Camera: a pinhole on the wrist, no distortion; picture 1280 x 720 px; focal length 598.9 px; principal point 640.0 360.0 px. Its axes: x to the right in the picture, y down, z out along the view. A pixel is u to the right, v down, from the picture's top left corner.
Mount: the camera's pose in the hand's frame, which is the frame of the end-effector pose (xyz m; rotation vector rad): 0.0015 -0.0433 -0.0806 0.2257 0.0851 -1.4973
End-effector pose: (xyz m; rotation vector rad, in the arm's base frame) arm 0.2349 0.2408 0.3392 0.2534 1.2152 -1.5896
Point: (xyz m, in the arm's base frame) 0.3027 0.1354 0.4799
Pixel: 488.0 273.4
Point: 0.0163 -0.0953 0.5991
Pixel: 980.6 544.4
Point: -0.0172 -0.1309 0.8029
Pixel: 1014.7 390.0
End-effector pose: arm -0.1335 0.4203 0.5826 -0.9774 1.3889 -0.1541
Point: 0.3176 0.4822 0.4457
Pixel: 566.3 621.8
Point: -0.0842 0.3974 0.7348
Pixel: outside the picture
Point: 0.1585 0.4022 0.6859
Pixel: 816.6 400.3
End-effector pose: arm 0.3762 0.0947 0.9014 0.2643 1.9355 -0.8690
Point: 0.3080 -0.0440 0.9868
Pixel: 1143.9 303.1
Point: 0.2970 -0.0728 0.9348
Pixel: 1075.7 537.1
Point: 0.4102 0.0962 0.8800
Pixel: 44.6 446.9
